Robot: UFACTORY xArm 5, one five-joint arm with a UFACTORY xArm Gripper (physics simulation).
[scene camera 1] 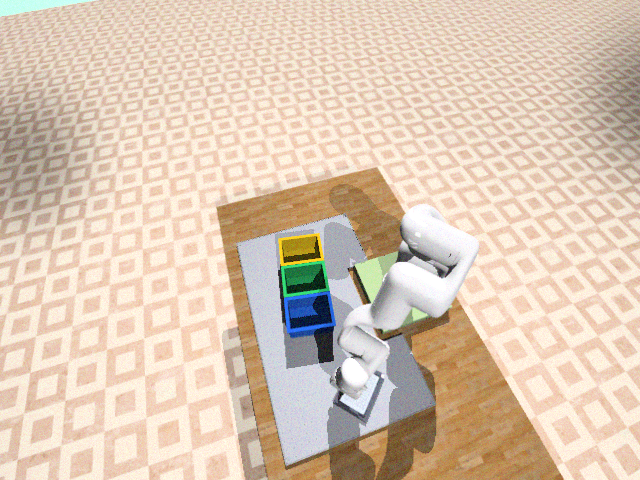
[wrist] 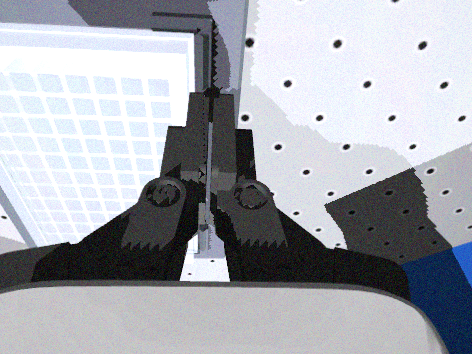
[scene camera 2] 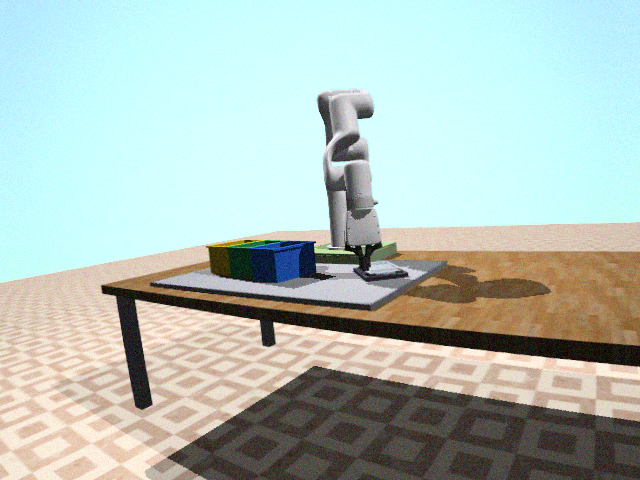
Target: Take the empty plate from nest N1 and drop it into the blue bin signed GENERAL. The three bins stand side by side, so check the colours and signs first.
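Pixels of known places: gripper, fingertip midpoint: (wrist: 210, 123) (scene camera 2: 365, 270); arm's base at its link origin: (scene camera 2: 343, 247).
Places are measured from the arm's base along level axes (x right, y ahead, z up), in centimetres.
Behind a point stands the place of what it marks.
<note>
The clear, white-looking plate (scene camera 1: 368, 398) {x -27.0, y 33.2, z -0.8 cm} (scene camera 2: 385, 267) {x -25.9, y 37.3, z -0.8 cm} (wrist: 100, 130) {x -24.0, y 36.9, z -0.7 cm} with a grid of wells sits in a dark grey nest (scene camera 1: 364, 419) {x -31.4, y 37.6, z -2.2 cm} (scene camera 2: 385, 276) {x -26.8, y 41.1, z -2.5 cm} (wrist: 227, 60) {x -21.2, y 41.3, z -2.2 cm} near the end of the grey board. My gripper (scene camera 2: 366, 267) {x -20.5, y 39.1, z -1.3 cm} (wrist: 210, 123) {x -20.5, y 39.1, z -1.3 cm} is shut with nothing between its fingers. Its fingertips are low at the nest's edge, beside the plate on the side towards the bins. In scene camera 1 the arm hides the fingers. The blue bin (scene camera 1: 310, 328) {x 1.1, y 39.1, z 6.6 cm} (scene camera 2: 284, 264) {x 2.8, y 42.9, z 1.5 cm} is the nearest of three bins to the nest; part of it shows in the wrist view (wrist: 435, 295) {x 0.0, y 35.8, z -0.5 cm}. No sign can be read.
The green bin (scene camera 1: 305, 294) {x 12.9, y 34.5, z 6.4 cm} (scene camera 2: 240, 262) {x 20.8, y 39.4, z 1.7 cm} stands against the blue one, and the yellow bin (scene camera 1: 300, 264) {x 24.7, y 30.2, z 6.6 cm} (scene camera 2: 219, 259) {x 32.7, y 34.7, z 2.0 cm} stands beyond it. All are on the grey perforated board (scene camera 1: 305, 413) {x -20.1, y 53.3, z -3.4 cm} (scene camera 2: 341, 297) {x -20.9, y 60.1, z -3.4 cm} on a wooden table (scene camera 1: 475, 413) {x -49.6, y 4.2, z -4.7 cm} (scene camera 2: 516, 299) {x -59.5, y 55.7, z -4.7 cm}. A light green base block (scene camera 1: 367, 271) {x 11.1, y 6.9, z 0.1 cm} (scene camera 2: 387, 251) {x -16.2, y -4.1, z -2.6 cm} is under the arm.
</note>
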